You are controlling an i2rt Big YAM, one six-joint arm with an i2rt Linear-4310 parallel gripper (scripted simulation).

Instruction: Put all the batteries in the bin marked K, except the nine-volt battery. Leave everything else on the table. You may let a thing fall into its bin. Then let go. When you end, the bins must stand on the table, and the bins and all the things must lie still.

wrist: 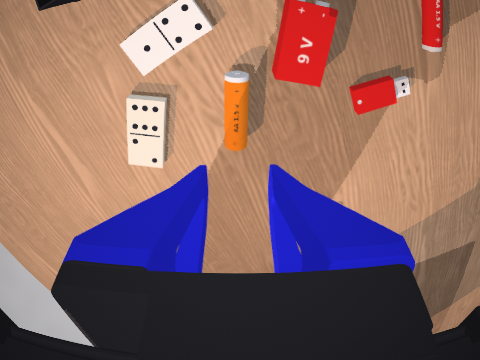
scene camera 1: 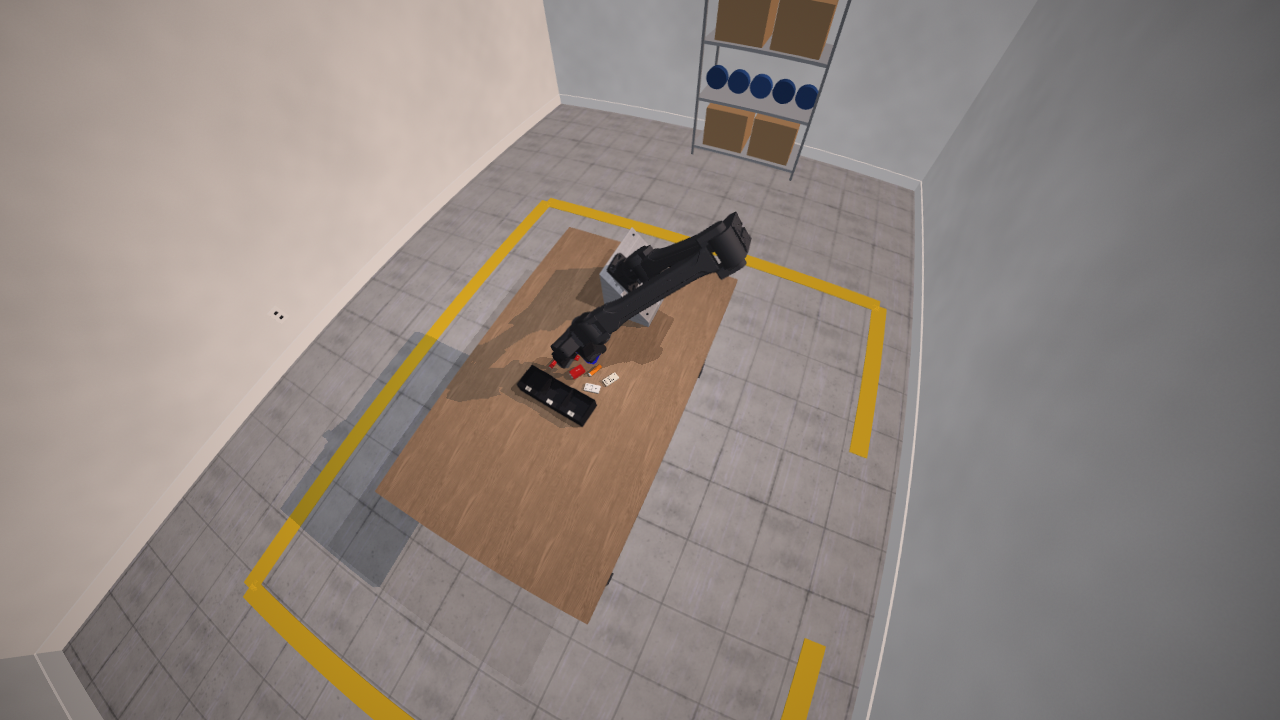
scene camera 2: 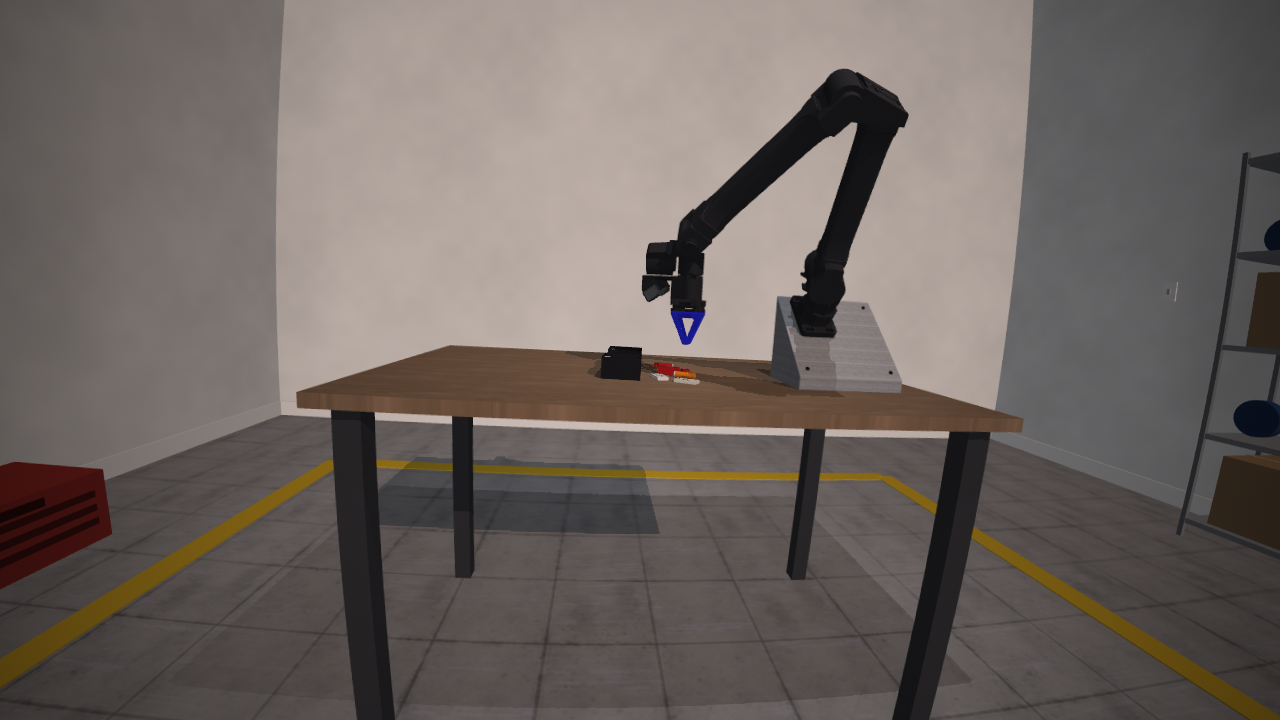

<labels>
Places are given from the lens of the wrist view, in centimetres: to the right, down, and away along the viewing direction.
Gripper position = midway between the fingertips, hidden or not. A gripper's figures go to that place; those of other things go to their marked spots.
my gripper (wrist: pixel 238 177): 0, 0, 13
orange cylindrical battery (wrist: pixel 236 86): 0, -5, 17
</labels>
